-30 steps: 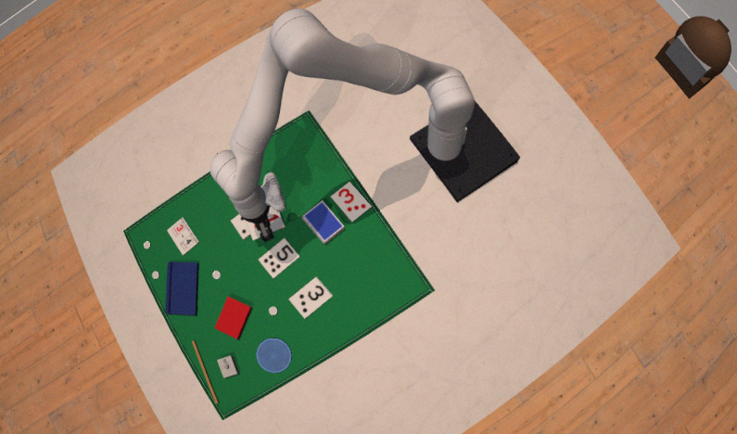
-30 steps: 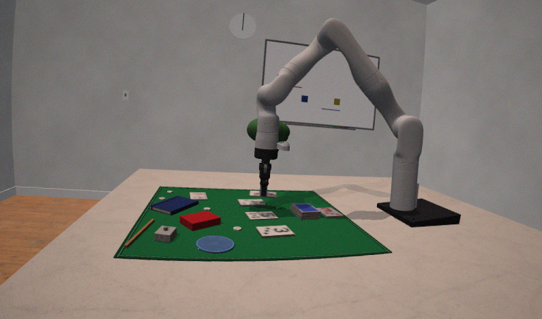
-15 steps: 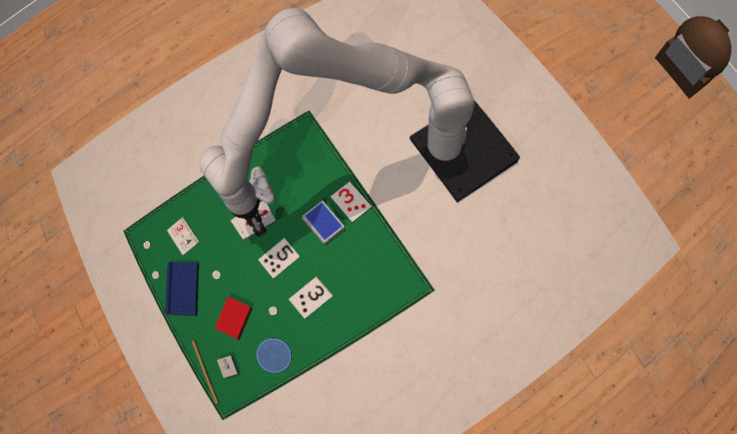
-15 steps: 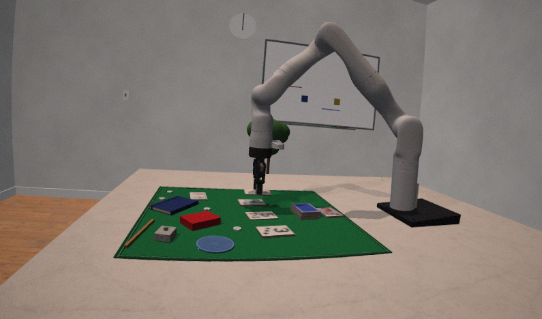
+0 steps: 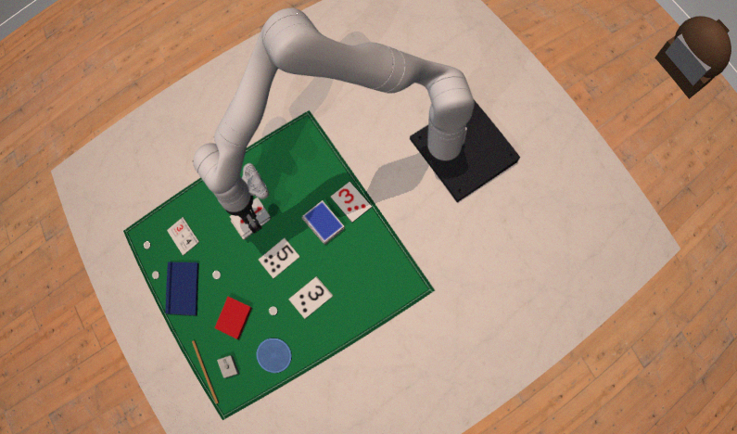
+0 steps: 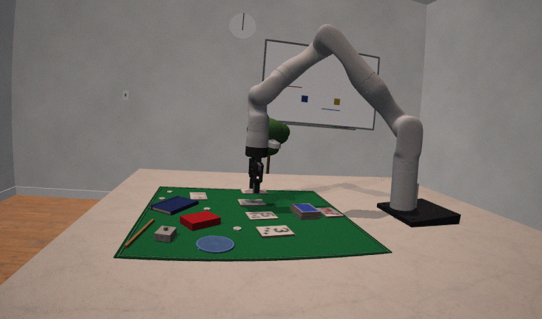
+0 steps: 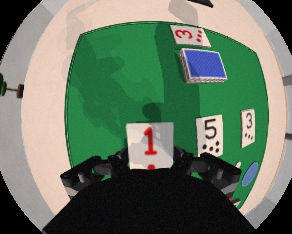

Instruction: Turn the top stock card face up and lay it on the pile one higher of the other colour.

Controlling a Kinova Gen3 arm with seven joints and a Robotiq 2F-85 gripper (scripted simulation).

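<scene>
Now: hand 10 cm to the right of the green mat, 7 cm above it and 4 cm short of it. From my hand the other things lie so: book 27 cm ahead, 5 cm below, 2 cm to the left; then red box 19 cm ahead, 17 cm to the left, 5 cm below; then card 1 cm below.
</scene>
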